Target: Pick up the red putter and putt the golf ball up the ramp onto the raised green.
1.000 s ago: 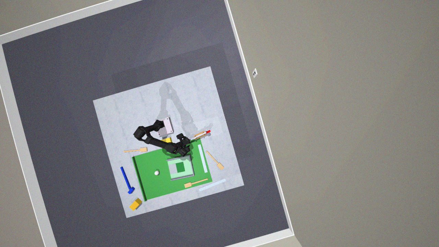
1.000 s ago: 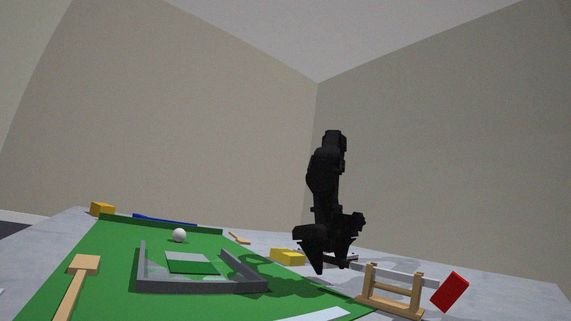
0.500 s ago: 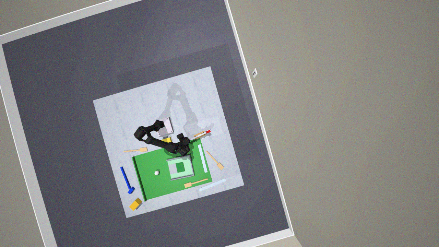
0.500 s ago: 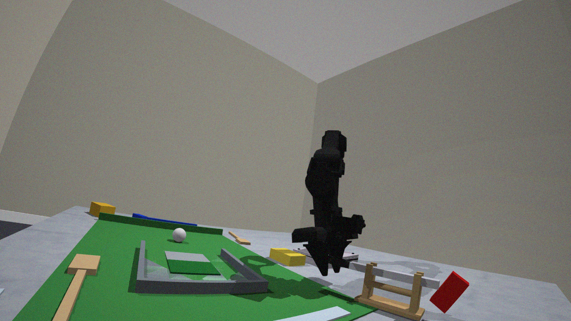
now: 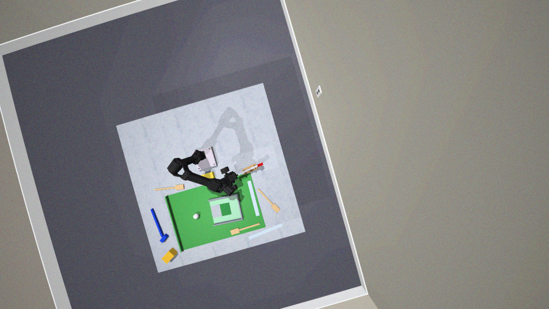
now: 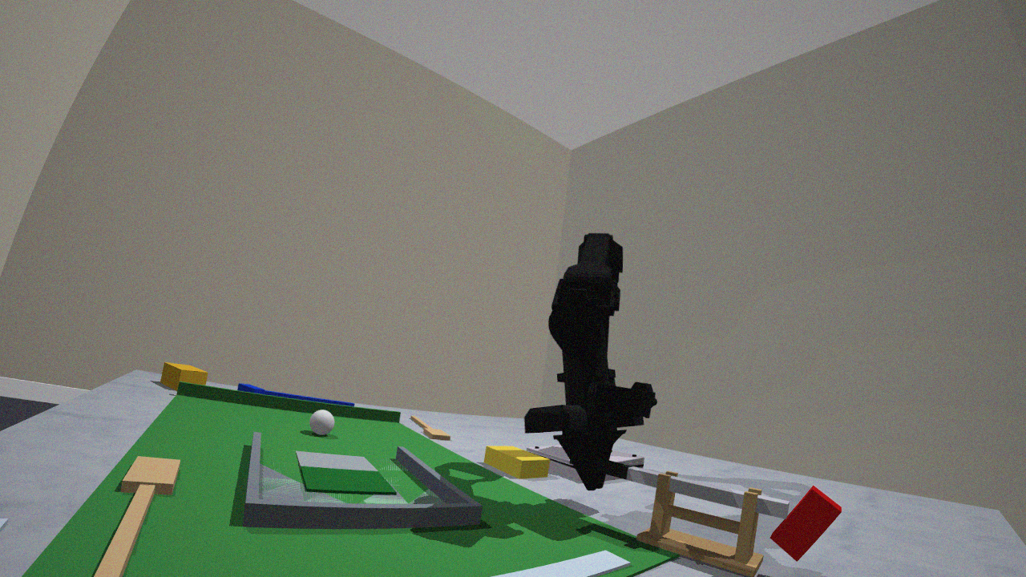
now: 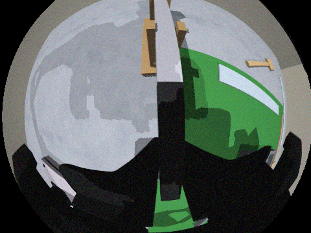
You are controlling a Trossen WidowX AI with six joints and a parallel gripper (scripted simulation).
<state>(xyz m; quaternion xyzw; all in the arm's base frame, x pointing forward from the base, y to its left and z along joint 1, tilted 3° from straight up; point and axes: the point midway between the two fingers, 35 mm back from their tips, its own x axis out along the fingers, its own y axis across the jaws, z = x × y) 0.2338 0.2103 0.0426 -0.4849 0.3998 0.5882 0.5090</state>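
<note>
My gripper tip is now 2 cm past the red putter, 11 cm to the right of it and 3 cm below it. Also, from my gripper tip: wooden rack: 2 cm behind, 13 cm to the left; then white golf ball: 23 cm ahead, 40 cm to the right, 1 cm below; then blue putter: 23 cm ahead, 73 cm to the right, 2 cm below.
</note>
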